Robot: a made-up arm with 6 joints.
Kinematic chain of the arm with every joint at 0, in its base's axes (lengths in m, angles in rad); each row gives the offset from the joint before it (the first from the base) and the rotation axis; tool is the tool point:
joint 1: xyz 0 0 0.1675 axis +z
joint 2: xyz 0 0 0 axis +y
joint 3: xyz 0 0 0.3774 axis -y
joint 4: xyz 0 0 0 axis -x
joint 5: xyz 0.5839 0 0 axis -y
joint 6: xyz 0 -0.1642 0 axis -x
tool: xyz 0 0 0
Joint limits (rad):
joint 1: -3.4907..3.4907
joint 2: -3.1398..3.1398
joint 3: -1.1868..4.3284
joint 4: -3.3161..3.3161
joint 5: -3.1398..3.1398
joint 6: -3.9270..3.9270
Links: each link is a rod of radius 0.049 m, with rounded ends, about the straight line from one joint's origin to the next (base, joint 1, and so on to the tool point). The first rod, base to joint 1, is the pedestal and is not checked.
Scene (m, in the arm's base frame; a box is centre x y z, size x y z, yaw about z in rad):
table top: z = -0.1
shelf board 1: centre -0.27 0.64 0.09 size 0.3 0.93 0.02 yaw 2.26
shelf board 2: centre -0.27 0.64 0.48 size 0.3 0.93 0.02 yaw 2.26
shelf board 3: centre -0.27 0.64 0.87 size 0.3 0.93 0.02 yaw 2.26
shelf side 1: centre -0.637 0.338 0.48 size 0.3 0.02 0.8 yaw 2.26
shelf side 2: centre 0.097 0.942 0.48 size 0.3 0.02 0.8 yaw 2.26
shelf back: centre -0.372 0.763 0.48 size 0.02 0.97 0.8 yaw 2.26
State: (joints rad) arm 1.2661 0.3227 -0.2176 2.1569 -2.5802 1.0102
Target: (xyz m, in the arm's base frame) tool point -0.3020 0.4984 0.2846
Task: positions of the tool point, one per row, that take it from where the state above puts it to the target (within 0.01 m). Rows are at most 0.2 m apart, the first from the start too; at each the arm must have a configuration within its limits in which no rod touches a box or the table.
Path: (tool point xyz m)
1: -0.0417 0.6590 0.3252
2: -0.1854 0.5940 0.3059
3: -0.3020 0.4984 0.2846

